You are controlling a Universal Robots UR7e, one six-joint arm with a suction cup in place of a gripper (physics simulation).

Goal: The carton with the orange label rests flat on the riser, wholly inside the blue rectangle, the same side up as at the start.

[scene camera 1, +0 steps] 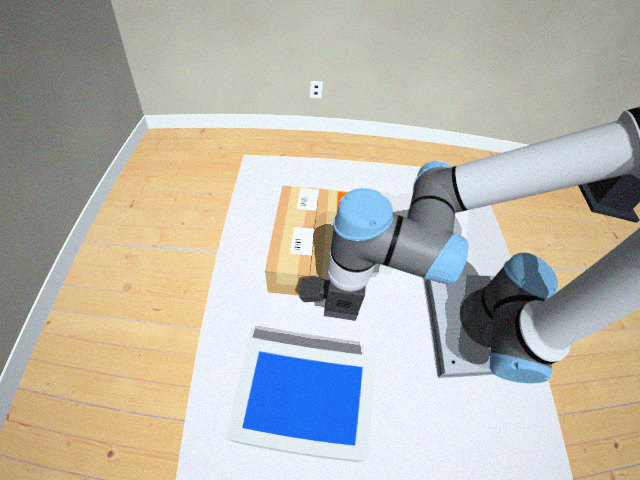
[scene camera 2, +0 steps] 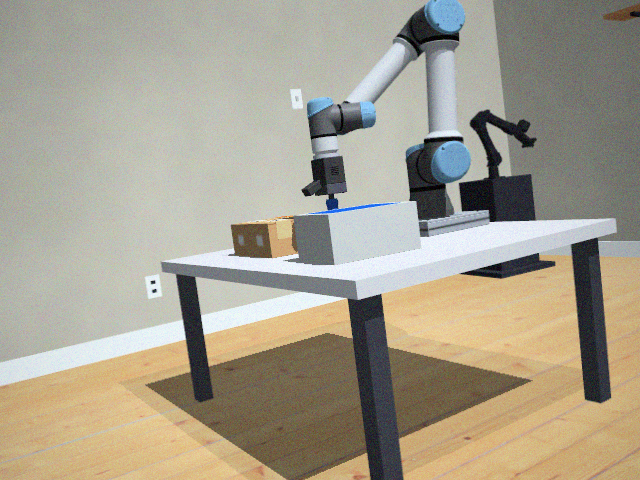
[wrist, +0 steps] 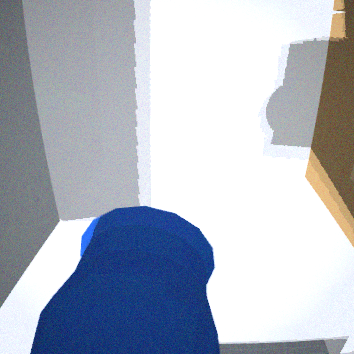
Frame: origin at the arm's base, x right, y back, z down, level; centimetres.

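Seen in the pictures: end effector, tool point: [wrist: 145,262]; arm's base, origin of the base link: [scene camera 1: 486,319] [scene camera 2: 430,216].
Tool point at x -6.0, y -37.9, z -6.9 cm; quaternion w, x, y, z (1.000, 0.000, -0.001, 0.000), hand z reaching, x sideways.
Observation:
Offsets run from my tool point to a thing's top centre. "*": to the spot under its first point. Level surfaces: height alone.
The carton {dx +14.8, dy -13.1, dz +1.2 cm} [scene camera 1: 283,248] [scene camera 2: 252,240] [wrist: 336,100] is tan, with two white labels on top and a small orange label {dx +32.3, dy -1.5, dz +1.2 cm} [scene camera 1: 342,195] partly hidden by the arm. It rests flat on the table behind the riser, apart from it. The riser {dx -19.3, dy -4.0, dz -0.7 cm} [scene camera 1: 238,413] [scene camera 2: 374,232] is a pale grey block with a blue rectangle {* dx -19.2, dy -3.9, dz -0.7 cm} [scene camera 1: 305,397] [scene camera 2: 356,207] on top; nothing rests on the rectangle. My gripper [scene camera 2: 332,204] [wrist: 150,235], a dark blue suction cup, is open and holds nothing. It points down beside the carton. In scene camera 1 the cup is hidden under the black tool block [scene camera 1: 343,303].
The arm's grey base plate [scene camera 1: 439,330] [scene camera 2: 454,222] is bolted to the white table {dz +11.3 cm} [scene camera 1: 413,439] [scene camera 2: 268,271], right of the carton and riser. A black arm [scene camera 2: 488,139] stands on a dark pedestal [scene camera 2: 516,198] beyond the table.

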